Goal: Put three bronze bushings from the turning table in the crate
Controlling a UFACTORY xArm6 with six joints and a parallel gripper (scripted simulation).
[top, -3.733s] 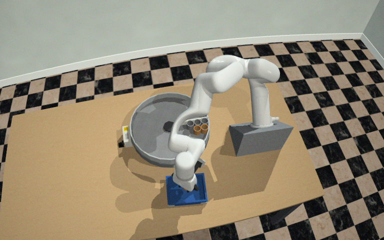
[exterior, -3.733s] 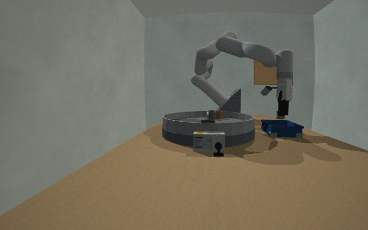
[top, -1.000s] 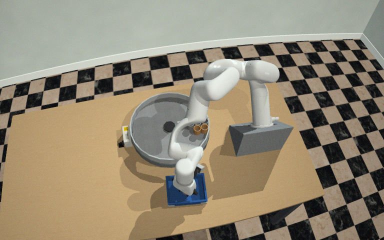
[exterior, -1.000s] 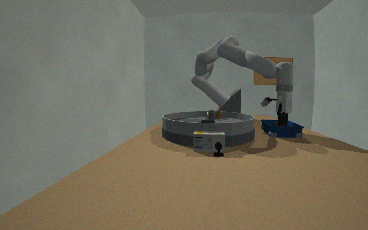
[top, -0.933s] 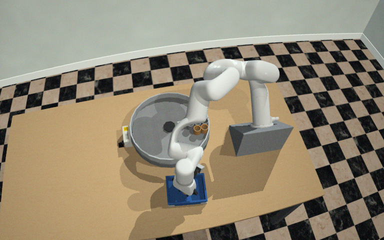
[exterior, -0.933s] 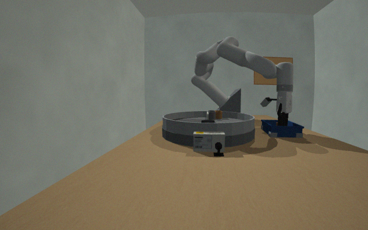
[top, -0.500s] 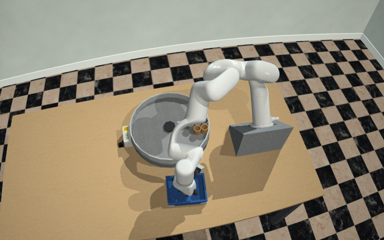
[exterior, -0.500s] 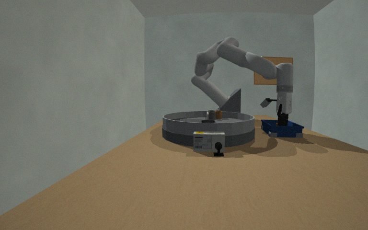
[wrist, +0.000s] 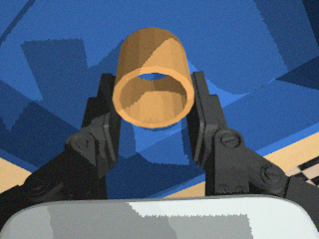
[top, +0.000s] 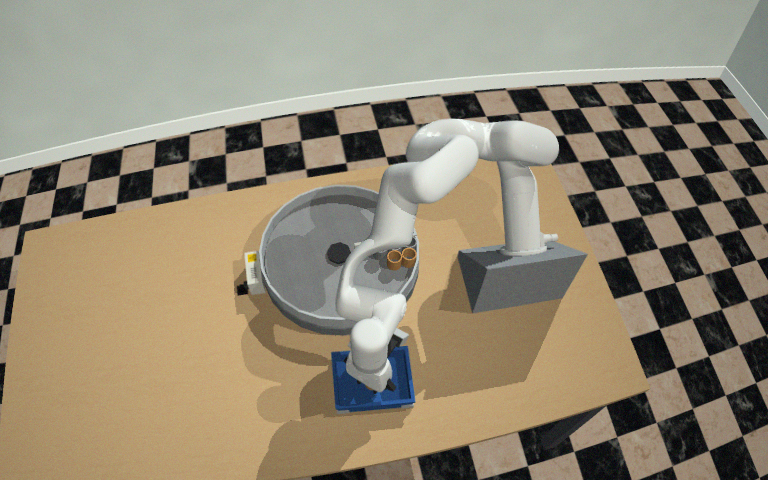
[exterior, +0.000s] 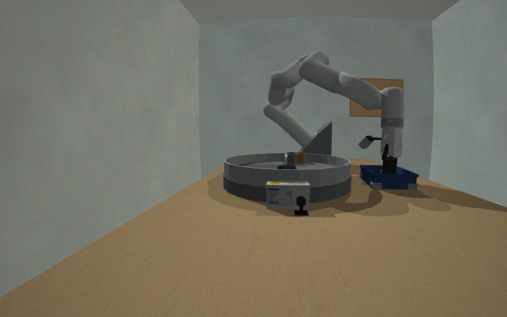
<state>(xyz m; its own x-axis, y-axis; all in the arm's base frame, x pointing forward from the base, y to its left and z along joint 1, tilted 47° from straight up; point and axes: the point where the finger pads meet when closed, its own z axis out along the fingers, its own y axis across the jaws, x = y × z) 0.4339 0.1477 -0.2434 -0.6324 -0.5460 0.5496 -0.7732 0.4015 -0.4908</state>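
The blue crate lies 2 cm below my hand, 1 cm to the right of it and 1 cm behind it. From my hand the other things lie so: grey turning table (36 cm to the right, 4 cm ahead, 1 cm above).
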